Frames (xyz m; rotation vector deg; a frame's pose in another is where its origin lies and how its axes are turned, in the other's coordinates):
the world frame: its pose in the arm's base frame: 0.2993 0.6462 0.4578 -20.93 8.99 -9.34
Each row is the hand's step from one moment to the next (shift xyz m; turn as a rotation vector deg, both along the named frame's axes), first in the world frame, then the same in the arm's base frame.
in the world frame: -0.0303 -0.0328 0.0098 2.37 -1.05 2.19
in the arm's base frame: -0.0320 -0.0212 0.0248 2.57 -0.66 2.11
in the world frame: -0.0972 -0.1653 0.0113 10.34 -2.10 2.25
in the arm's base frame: -0.1142 -0.1303 0.0830 10.21 -3.09 1.58
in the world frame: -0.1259 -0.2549 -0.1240 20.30 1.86 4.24
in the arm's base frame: -0.1783 -0.2537 -0.0054 20.80 -0.62 0.73
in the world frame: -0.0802 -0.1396 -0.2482 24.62 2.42 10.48
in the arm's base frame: -0.1413 -0.1984 -0.1678 26.22 1.22 5.75
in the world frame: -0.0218 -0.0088 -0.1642 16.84 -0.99 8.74
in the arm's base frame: -0.0522 -0.0601 -0.1455 17.87 -1.06 6.35
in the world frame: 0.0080 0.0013 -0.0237 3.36 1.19 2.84
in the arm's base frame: 0.0037 -0.0084 -0.0233 3.95 1.44 1.77
